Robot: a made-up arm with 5 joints.
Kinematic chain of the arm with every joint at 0, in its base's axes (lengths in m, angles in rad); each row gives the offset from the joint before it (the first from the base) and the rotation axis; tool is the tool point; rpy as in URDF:
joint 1: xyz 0 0 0.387 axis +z
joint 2: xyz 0 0 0 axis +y
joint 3: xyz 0.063 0 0.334 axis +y
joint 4: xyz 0.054 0 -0.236 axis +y
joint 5: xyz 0.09 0 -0.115 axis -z
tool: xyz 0 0 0 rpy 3.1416 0 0
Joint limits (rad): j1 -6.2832..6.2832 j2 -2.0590..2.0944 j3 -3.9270..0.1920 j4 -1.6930..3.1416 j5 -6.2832..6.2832
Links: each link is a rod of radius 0.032 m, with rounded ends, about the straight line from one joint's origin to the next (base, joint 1, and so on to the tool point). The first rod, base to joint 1, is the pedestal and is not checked.
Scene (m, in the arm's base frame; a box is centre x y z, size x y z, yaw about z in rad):
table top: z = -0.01
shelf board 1: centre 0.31 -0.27 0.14 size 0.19 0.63 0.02 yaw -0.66
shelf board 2: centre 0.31 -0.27 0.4 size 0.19 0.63 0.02 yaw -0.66
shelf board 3: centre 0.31 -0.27 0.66 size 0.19 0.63 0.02 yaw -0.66
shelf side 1: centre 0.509 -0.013 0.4 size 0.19 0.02 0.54 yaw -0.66
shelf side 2: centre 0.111 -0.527 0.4 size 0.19 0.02 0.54 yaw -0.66
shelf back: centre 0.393 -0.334 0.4 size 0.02 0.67 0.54 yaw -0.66
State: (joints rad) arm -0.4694 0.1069 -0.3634 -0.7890 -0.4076
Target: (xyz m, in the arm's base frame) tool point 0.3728 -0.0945 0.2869
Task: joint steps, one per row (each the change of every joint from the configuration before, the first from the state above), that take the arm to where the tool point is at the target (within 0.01 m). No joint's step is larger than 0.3 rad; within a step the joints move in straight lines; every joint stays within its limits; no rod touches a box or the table.
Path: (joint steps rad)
1: 0.0706 -0.1897 0.2386 -0.0375 0.0000
2: 0.0706 -0.1897 0.2387 -0.0375 0.0000
3: 0.0928 0.2906 -0.0656 0.0926 0.0000
4: 0.0928 0.2906 -0.0655 0.0926 0.0000
5: 0.0928 0.2907 -0.0655 0.0927 0.0000
6: -0.0992 0.0506 -0.1852 -0.0232 0.0000
7: -0.0993 0.0505 -0.1851 -0.0232 0.0000

